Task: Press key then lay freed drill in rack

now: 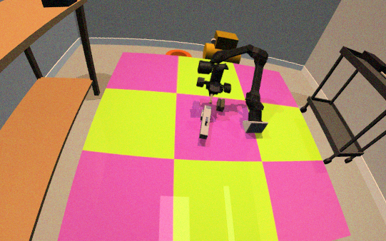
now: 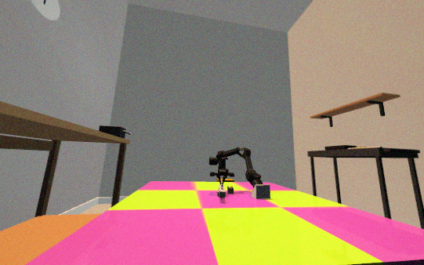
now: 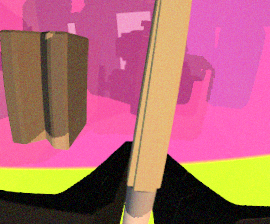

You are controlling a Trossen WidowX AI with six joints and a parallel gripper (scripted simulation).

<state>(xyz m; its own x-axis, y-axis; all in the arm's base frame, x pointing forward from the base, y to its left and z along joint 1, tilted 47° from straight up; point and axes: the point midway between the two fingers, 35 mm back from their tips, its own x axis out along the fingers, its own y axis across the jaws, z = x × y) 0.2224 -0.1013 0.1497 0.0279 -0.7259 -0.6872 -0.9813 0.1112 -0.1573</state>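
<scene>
My gripper tip is 60 mm past the rack, 40 mm to the right of it and 20 mm above it. From my gripper tip the other things lie so: key (210 mm to the left, 50 mm ahead, 10 mm above); then drill (40 mm to the left, 30 mm above, 10 mm ahead).
</scene>
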